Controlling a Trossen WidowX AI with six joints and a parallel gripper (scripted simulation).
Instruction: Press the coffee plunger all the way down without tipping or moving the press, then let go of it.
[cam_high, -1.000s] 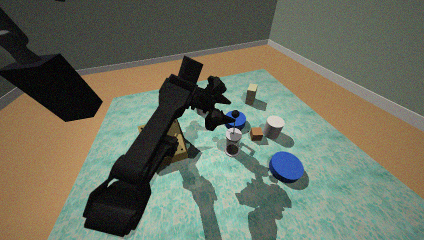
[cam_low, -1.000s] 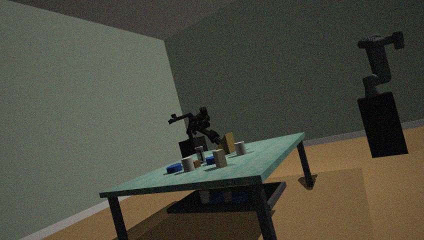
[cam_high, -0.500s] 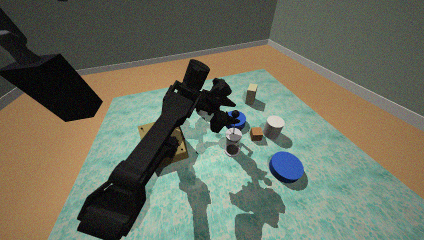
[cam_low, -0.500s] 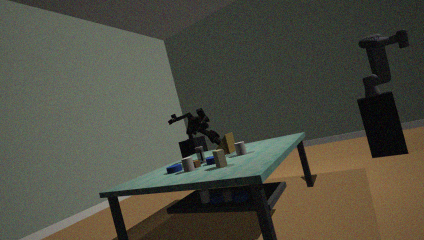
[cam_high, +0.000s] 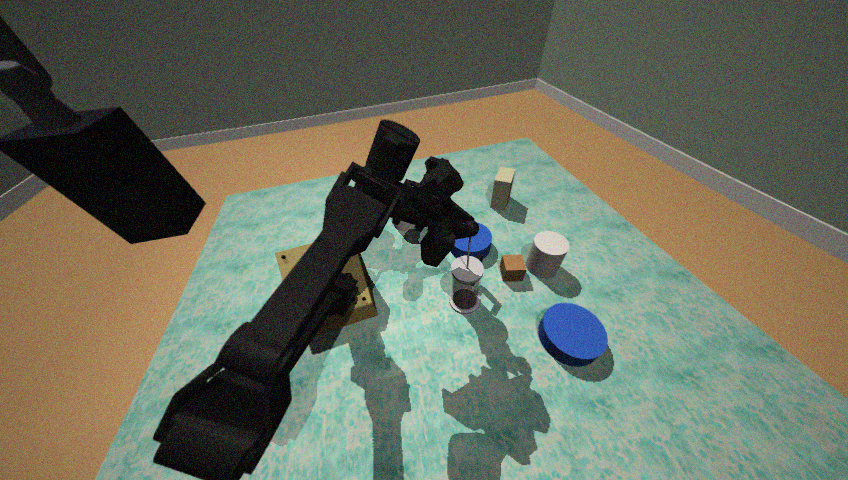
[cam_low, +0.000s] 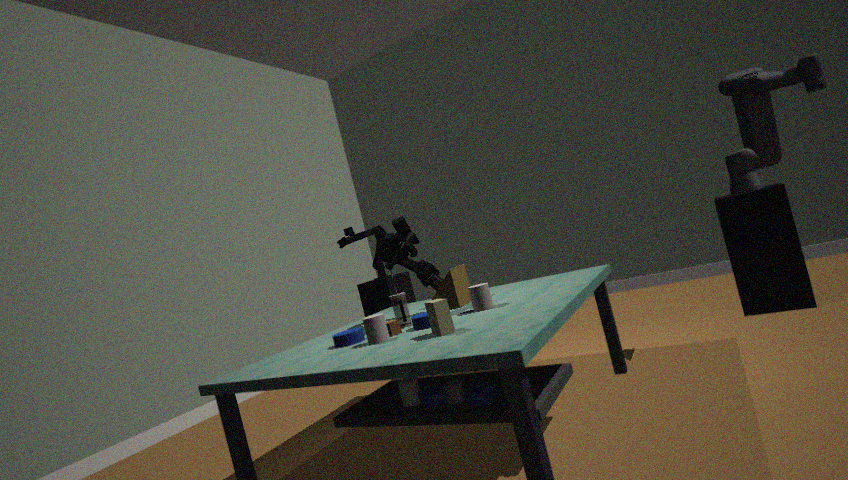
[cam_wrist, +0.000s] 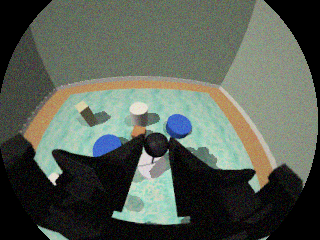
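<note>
Right now my gripper tip is 130 mm above the coffee press and 10 mm to the right of it. From my gripper tip the other things lie so: brown cube (230 mm below, 140 mm ahead, 50 mm to the left); tan block (340 mm to the left, 230 mm ahead, 200 mm below).
</note>
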